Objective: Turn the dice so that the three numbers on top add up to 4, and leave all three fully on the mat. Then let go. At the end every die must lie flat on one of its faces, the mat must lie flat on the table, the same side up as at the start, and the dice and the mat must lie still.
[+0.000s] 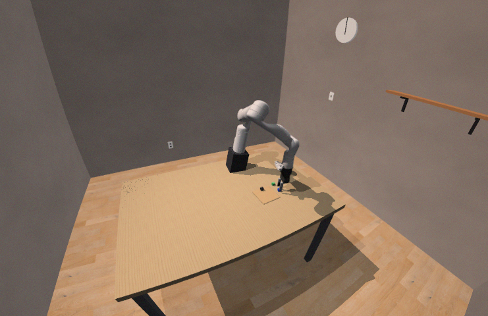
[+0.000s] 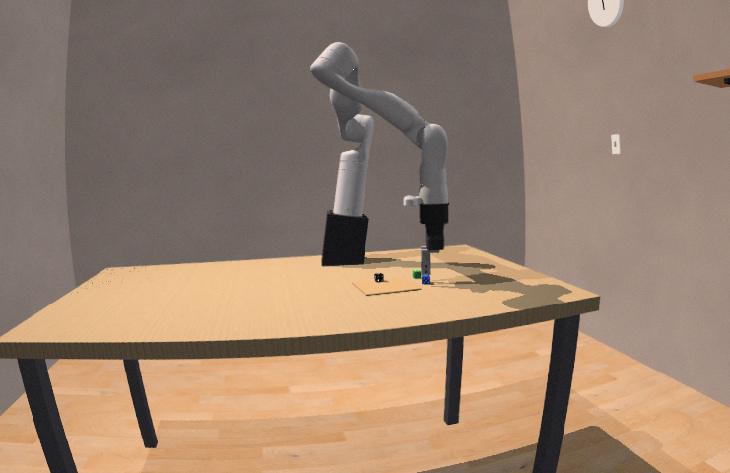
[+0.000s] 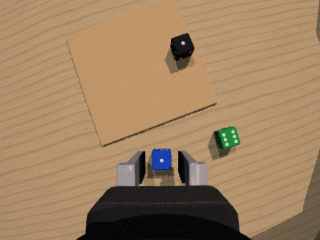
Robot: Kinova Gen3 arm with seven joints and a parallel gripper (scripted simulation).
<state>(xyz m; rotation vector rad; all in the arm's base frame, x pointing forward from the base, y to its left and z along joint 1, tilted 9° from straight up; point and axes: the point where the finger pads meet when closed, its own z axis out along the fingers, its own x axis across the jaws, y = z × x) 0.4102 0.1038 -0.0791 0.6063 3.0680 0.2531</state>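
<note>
My gripper is now 30 mm above the blue die. From my hand the other things lie so: black die: 70 mm behind, 100 mm to the right, 30 mm below; tan mat: 20 mm behind, 110 mm to the right, 40 mm below; green die: 70 mm behind, 10 mm to the left, 30 mm below.
</note>
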